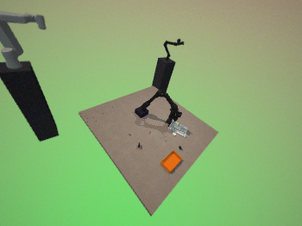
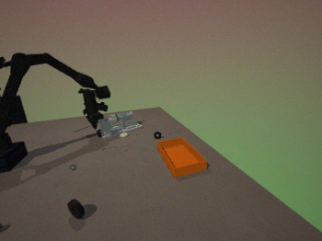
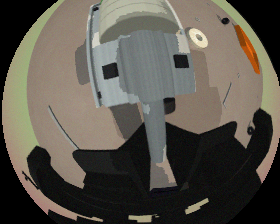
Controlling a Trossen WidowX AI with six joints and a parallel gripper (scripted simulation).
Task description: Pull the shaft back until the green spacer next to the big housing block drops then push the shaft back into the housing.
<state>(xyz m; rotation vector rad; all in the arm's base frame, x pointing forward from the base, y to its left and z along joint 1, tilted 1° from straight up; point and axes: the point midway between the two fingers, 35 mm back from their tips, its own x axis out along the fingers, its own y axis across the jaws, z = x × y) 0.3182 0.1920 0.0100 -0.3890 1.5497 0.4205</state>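
My gripper tip is 60 mm short of the grey shaft, 30 mm to the right of it and 30 mm below it. Round my gripper tip: pale spacer (150 mm ahead, 30 mm to the right, 40 mm below); green spacer (110 mm ahead, 60 mm to the left, 30 mm above); orange tray (390 mm ahead, 300 mm to the right, 40 mm below).
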